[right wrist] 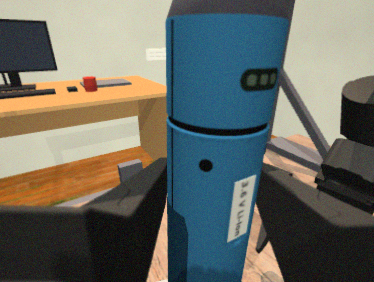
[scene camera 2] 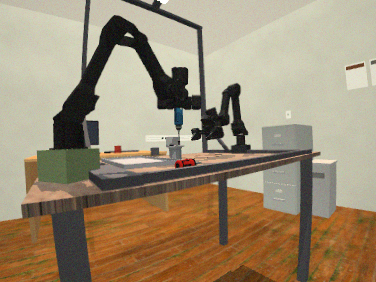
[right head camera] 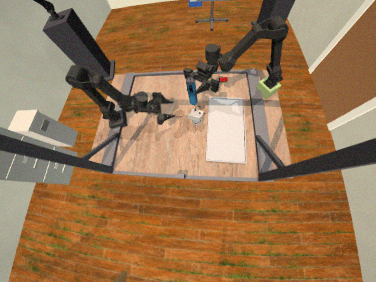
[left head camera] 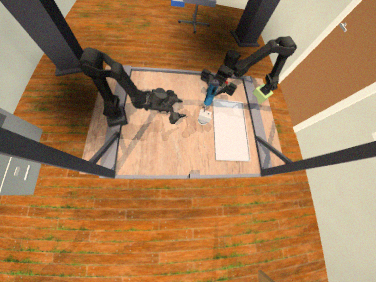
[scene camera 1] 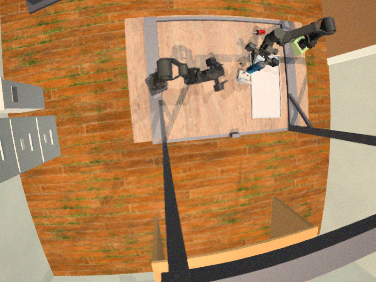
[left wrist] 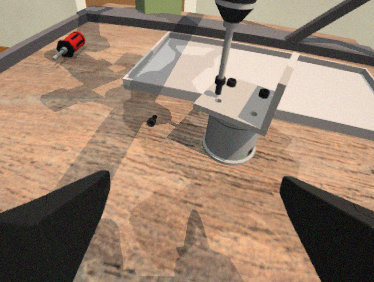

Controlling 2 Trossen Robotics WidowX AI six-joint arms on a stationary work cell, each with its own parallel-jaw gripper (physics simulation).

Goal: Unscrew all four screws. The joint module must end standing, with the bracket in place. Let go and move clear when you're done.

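Seen in the pictures: left gripper, fingertip midpoint: [scene camera 2: 198, 139] [right head camera: 174, 109] [left head camera: 184, 108] [scene camera 1: 225, 72] [left wrist: 197, 182]; right gripper, fingertip midpoint: [right wrist: 210, 168] [right head camera: 190, 92] [left head camera: 210, 93] [scene camera 1: 255, 68]; left arm's base, origin of the base link: [scene camera 2: 240, 144] [right head camera: 115, 118] [left head camera: 115, 114] [scene camera 1: 156, 83]; right arm's base, origin of the base link: [right head camera: 270, 83] [left head camera: 264, 90] [scene camera 1: 302, 44].
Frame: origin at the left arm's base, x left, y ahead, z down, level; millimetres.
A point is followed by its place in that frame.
Observation:
The grey joint module [left wrist: 229, 140] @(x -142, y 470, z 18 mm) [scene camera 2: 175, 152] @(x -136, y 518, z 16 mm) stands upright on the table, with the pale bracket [left wrist: 239, 101] @(x -150, y 490, z -14 mm) [scene camera 2: 173, 141] @(x -177, y 478, z -35 mm) on top. In the left wrist view, two black screws [left wrist: 231, 82] @(x -148, y 516, z -19 mm) [left wrist: 264, 93] @(x -177, y 496, z -20 mm) sit in the bracket; its two nearer holes are empty. One loose screw [left wrist: 152, 120] @(x -66, y 532, z 42 mm) lies on the table. My right gripper [right wrist: 210, 168] @(x -135, y 485, z -198 mm) is shut on the blue electric screwdriver [right wrist: 215, 145] @(x -118, y 508, z -224 mm) [left head camera: 211, 94] @(x -144, y 483, z -203 mm) [right head camera: 192, 93] @(x -148, y 489, z -202 mm) [scene camera 2: 178, 117] @(x -118, y 510, z -143 mm), held bit down. Another screw [left wrist: 218, 87] @(x -129, y 495, z -26 mm) is at the bit's tip, slightly above a hole. My left gripper [left wrist: 197, 182] @(x -91, y 384, z -40 mm) [left head camera: 183, 109] @(x -91, y 384, z -40 mm) is open and empty, facing the module.
A shallow white tray [left wrist: 336, 120] @(x -327, y 533, z 48 mm) [left head camera: 231, 160] @(x -450, y 565, z 44 mm) lies right beside the module in the head camera views. A red screwdriver [left wrist: 74, 43] @(x 77, y 746, z 31 mm) [right head camera: 223, 79] @(x 78, y 758, z 26 mm) [scene camera 1: 260, 32] @(x 83, y 751, z 27 mm) [scene camera 2: 186, 163] @(x 99, y 772, z 32 mm) lies near the table's edge. A grey frame [left wrist: 125, 22] @(x 0, y 913, z 44 mm) borders the table.

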